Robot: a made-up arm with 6 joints. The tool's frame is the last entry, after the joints.
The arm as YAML. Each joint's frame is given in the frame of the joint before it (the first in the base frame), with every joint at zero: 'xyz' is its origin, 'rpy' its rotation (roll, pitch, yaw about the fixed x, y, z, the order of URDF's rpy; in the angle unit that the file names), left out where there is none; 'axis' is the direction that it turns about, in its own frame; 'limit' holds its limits. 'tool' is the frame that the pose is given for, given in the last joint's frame.
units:
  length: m
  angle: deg
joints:
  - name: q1
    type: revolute
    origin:
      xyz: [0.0, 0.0, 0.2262]
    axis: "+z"
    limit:
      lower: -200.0
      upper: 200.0
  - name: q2
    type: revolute
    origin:
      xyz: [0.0, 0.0, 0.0]
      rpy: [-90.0, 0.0, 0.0]
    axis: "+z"
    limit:
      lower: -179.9
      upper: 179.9
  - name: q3
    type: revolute
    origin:
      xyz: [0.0, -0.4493, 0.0]
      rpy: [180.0, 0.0, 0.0]
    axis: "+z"
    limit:
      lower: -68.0
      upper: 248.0
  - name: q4
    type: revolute
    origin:
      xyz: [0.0, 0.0, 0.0]
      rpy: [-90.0, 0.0, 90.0]
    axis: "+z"
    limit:
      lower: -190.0
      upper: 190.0
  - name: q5
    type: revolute
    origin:
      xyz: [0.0, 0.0, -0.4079]
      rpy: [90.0, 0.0, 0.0]
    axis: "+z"
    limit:
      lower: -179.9
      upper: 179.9
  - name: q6
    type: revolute
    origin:
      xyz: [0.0, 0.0, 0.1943]
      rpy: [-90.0, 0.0, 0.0]
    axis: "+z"
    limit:
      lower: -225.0
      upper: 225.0
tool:
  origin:
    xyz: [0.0, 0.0, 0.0]
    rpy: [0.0, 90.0, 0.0]
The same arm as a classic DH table. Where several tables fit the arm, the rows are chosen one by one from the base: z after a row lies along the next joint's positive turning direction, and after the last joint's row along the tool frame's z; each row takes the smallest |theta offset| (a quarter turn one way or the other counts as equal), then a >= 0, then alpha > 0; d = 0 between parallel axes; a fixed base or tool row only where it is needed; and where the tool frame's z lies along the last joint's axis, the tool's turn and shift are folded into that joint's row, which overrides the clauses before.
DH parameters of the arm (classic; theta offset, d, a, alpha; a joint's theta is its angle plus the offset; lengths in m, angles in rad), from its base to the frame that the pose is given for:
q1: 0 0.2262 0 -1.5708
q2: -1.5708 0 0.4493 3.1416
q3: 0 0 0 -1.5708
q4: 0 -0.4079 0 1.5708
q5: 0 0.1943 0 -1.5708
q6: 1.5708 0 0 1.5708
tool (fixed): -1.5708 0 0 0
Joint limits (rad, base to tool): -3.4907..3.4907 -3.1398..3.1398 -1.1868..4.3284 -3.3161..3.3161 -3.1398..3.1398 -3.927..3.927

